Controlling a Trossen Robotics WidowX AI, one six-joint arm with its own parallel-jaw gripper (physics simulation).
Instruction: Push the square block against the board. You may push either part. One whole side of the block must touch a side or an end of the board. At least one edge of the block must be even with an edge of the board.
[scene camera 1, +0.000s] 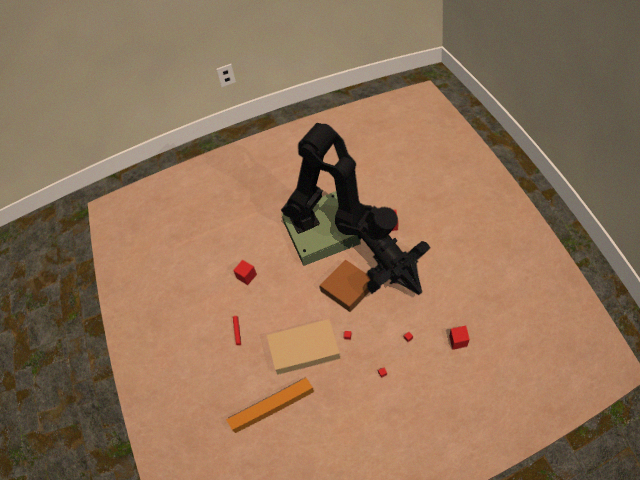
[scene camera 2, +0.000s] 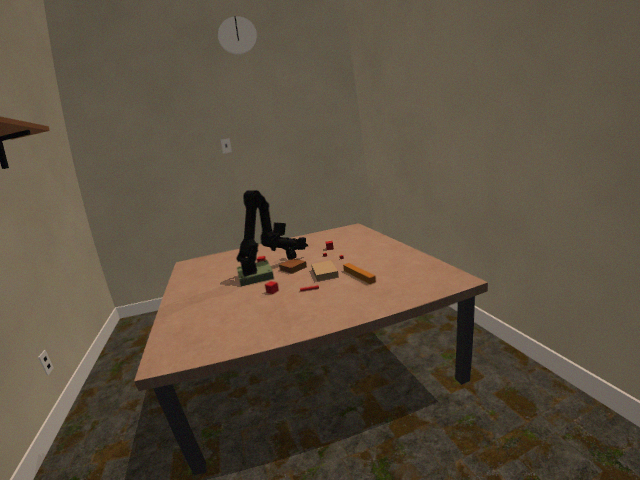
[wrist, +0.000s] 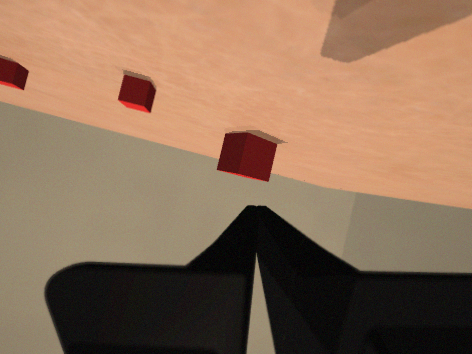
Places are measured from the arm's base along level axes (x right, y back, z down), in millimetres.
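Pixels of known places: gripper, fingertip midpoint: (scene camera 1: 420, 293) (scene camera 2: 307, 245) (wrist: 255, 215); arm's base, link origin: (scene camera 1: 304, 220) (scene camera 2: 249, 272).
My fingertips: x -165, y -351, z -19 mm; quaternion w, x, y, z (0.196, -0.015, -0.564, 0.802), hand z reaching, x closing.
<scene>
For each thing: its top centre in the pictures, then the offset to it from my fingertips.
- brown square block, top centre: (scene camera 1: 347, 282) (scene camera 2: 292, 262) dx +140, dy +129, dz +29 mm
- tan rectangular board, top centre: (scene camera 1: 302, 344) (scene camera 2: 324, 267) dx +307, dy +16, dz +29 mm
- orange bar, top centre: (scene camera 1: 268, 404) (scene camera 2: 358, 269) dx +439, dy -100, dz +29 mm
- red stick, top centre: (scene camera 1: 236, 329) (scene camera 2: 309, 286) dx +444, dy +133, dz +46 mm
The brown square block (scene camera 1: 344, 281) (scene camera 2: 292, 265) lies flat, with its corner toward the tan board. The tan rectangular board (scene camera 1: 303, 343) (scene camera 2: 324, 269) lies flat in front of it, and bare table shows between them. The block is turned relative to the board, and no sides touch. My gripper (scene camera 1: 419, 291) (scene camera 2: 306, 244) (wrist: 255, 215) is shut and empty. In scene camera 1 its tips show to the right of the block; in scene camera 2 it is raised above the table. Its body covers the block's right corner in scene camera 1. Neither block nor board shows in the wrist view.
An orange bar (scene camera 1: 270, 404) (scene camera 2: 359, 273) lies beyond the board. A red stick (scene camera 1: 236, 330) (scene camera 2: 309, 288) lies left of the board. Red cubes (scene camera 1: 245, 272) (scene camera 1: 459, 336) (scene camera 2: 271, 287) and small red cubes (scene camera 1: 347, 334) (scene camera 1: 408, 336) (scene camera 1: 382, 372) stand around. Another red cube (scene camera 1: 395, 220) is partly hidden by the arm.
</scene>
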